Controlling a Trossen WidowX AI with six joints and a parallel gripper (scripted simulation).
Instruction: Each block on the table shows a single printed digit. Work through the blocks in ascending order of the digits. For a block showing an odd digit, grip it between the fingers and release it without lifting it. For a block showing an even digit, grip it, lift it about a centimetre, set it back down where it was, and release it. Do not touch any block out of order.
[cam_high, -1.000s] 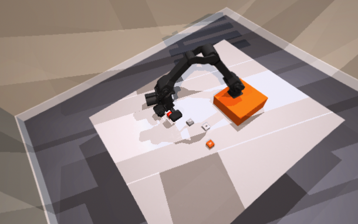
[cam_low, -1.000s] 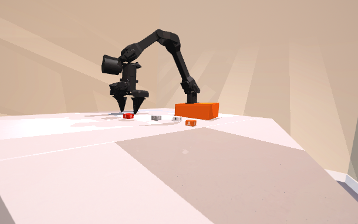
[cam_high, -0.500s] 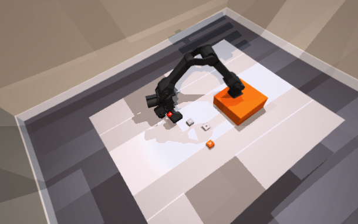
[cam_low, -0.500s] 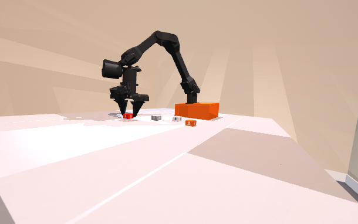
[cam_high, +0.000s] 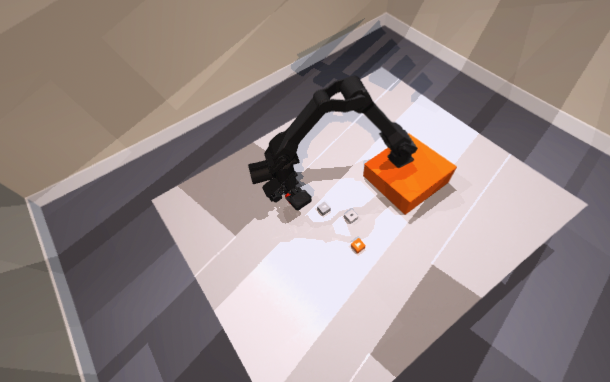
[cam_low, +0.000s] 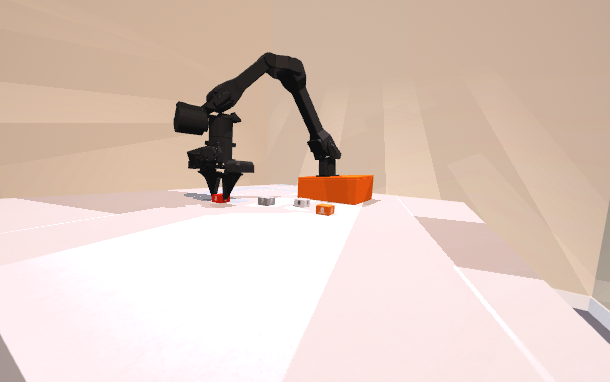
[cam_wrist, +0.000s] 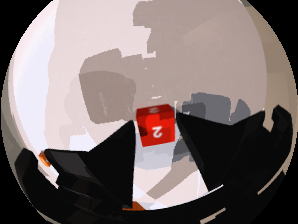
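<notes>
Right now the orange block is 110 mm behind my gripper tip and 260 mm to the left of it. Also, from my gripper tip: grey block (80 mm behind, 90 mm to the left); then red block (right at my gripper tip); then white block (140 mm behind, 160 mm to the left).
</notes>
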